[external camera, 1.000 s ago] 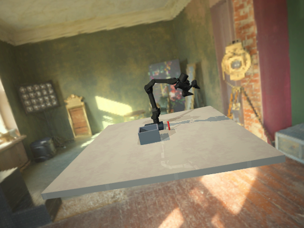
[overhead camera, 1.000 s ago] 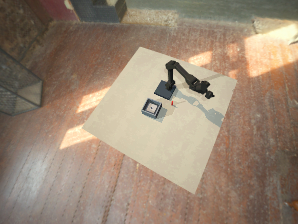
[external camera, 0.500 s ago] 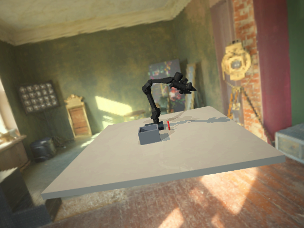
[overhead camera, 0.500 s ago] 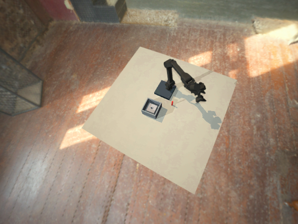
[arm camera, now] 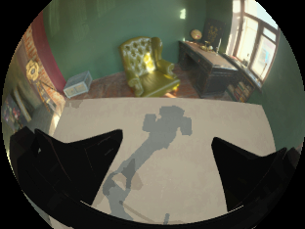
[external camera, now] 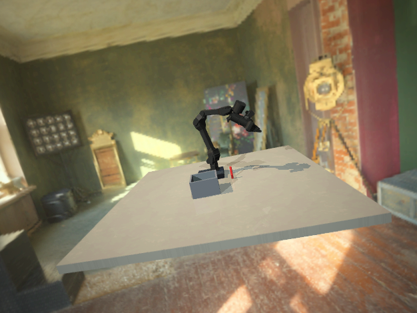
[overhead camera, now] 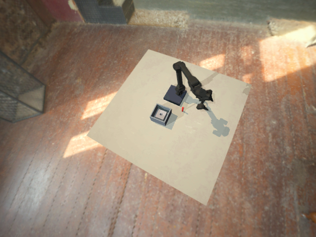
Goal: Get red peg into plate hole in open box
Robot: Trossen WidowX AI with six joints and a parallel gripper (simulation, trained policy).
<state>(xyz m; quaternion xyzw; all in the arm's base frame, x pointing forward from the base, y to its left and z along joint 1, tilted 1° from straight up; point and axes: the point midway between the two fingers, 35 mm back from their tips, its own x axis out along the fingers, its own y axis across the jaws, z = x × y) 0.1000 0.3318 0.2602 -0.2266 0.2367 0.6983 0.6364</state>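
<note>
Now: gripper tip 5 cm short of the red peg, 22 cm to the left of it and 23 cm above it. Round my gripper tip: grey box (22 cm ahead, 37 cm to the right, 24 cm below).
</note>
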